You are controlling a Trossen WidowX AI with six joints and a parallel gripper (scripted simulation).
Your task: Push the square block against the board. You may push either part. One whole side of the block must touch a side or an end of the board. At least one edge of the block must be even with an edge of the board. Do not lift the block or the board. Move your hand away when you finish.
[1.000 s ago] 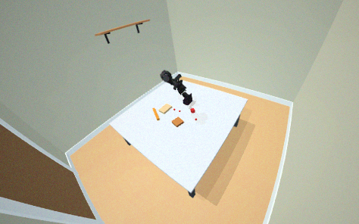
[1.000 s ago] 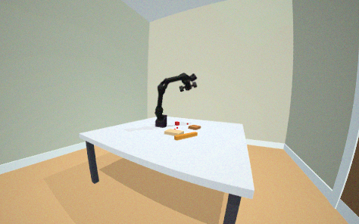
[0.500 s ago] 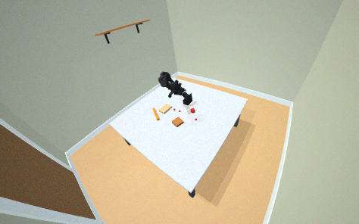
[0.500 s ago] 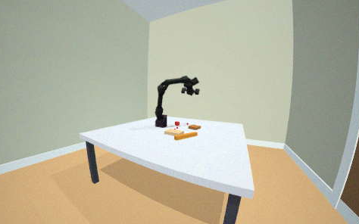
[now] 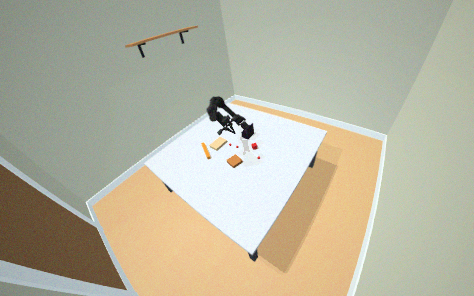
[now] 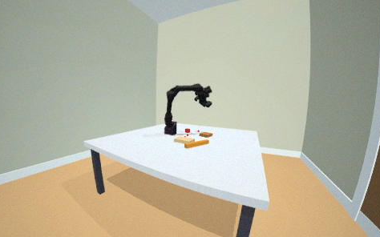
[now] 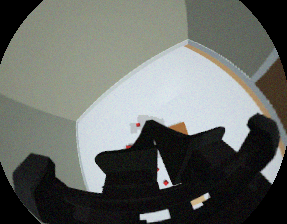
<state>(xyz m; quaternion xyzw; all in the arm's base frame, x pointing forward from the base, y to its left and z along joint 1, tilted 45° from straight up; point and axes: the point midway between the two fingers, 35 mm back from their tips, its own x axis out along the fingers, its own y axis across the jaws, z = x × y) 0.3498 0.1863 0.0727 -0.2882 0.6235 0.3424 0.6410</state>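
Right now the brown square block is 30 mm ahead of my gripper tip, 40 mm to the right of it and 280 mm below it. Also, from my gripper tip: long orange board (30 mm ahead, 360 mm to the right, 280 mm below); pale tan block (100 mm behind, 300 mm to the right, 280 mm below).
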